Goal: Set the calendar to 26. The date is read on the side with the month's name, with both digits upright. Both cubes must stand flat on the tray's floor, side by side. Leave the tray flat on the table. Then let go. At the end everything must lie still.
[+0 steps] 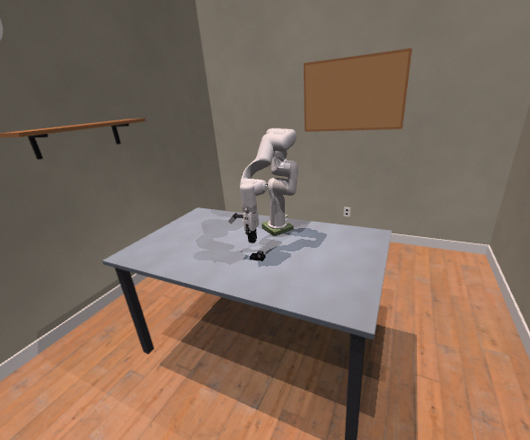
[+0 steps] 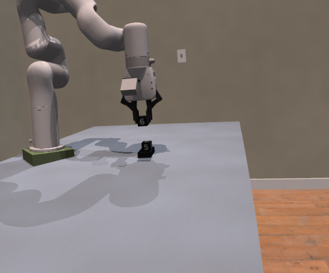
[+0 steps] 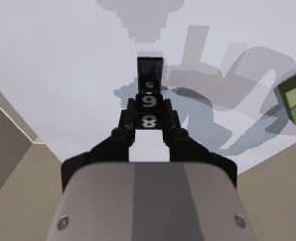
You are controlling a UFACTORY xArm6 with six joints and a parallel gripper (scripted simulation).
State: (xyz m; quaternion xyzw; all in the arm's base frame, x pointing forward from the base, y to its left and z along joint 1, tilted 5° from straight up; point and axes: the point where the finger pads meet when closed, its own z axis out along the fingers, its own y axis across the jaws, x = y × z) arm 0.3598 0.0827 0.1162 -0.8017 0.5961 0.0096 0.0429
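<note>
My hand is 10 mm past the black calendar tray, 20 mm to the right of it and 120 mm above it. The rest, counted from my hand: black cube (10 mm below).
</note>
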